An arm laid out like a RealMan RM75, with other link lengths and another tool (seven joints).
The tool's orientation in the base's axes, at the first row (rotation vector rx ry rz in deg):
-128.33, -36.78, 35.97
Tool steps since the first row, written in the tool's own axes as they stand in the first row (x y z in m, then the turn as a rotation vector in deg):
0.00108, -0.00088, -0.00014, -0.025, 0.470, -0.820
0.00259, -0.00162, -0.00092, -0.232, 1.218, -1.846
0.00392, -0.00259, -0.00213, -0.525, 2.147, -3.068
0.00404, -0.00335, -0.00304, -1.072, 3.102, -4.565
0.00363, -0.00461, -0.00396, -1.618, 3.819, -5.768
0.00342, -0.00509, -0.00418, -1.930, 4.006, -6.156
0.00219, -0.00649, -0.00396, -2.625, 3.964, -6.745
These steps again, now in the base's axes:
0.00068, 0.00113, 0.00047, 0.593, -0.715, 0.174
0.00210, 0.00212, 0.00114, 1.244, -1.816, 0.316
0.00358, 0.00292, 0.00229, 1.993, -3.179, 0.469
0.00402, 0.00302, 0.00340, 2.721, -4.848, 0.837
0.00393, 0.00310, 0.00500, 3.212, -6.223, 1.196
0.00378, 0.00316, 0.00555, 3.256, -6.721, 1.378
0.00236, 0.00340, 0.00675, 3.071, -7.407, 1.949

